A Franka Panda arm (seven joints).
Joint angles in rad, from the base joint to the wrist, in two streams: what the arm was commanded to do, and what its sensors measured. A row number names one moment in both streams.
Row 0, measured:
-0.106, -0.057, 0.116, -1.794, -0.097, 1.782, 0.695
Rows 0 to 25, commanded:
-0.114, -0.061, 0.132, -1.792, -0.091, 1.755, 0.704
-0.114, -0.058, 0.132, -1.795, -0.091, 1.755, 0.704
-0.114, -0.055, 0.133, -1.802, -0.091, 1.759, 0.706
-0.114, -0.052, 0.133, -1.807, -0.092, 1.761, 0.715
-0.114, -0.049, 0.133, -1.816, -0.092, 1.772, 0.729
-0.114, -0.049, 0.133, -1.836, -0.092, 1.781, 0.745
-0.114, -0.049, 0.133, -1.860, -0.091, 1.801, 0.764
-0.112, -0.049, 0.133, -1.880, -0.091, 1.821, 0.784
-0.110, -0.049, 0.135, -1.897, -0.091, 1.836, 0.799
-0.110, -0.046, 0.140, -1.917, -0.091, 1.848, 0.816
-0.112, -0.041, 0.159, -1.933, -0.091, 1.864, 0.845
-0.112, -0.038, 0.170, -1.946, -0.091, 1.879, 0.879
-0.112, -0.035, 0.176, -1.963, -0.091, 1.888, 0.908
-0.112, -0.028, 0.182, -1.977, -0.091, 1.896, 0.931
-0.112, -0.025, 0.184, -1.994, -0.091, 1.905, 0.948
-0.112, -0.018, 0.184, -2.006, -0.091, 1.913, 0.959
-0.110, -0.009, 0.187, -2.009, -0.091, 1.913, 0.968
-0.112, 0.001, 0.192, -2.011, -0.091, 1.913, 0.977
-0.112, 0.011, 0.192, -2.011, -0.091, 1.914, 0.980
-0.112, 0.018, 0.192, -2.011, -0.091, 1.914, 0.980
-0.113, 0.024, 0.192, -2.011, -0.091, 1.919, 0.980
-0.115, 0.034, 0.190, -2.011, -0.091, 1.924, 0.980
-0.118, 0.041, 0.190, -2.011, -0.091, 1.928, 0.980
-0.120, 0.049, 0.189, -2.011, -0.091, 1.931, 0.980
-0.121, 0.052, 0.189, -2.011, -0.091, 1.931, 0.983
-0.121, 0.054, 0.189, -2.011, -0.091, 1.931, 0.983
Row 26, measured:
-0.110, 0.047, 0.180, -2.006, -0.097, 1.915, 0.961
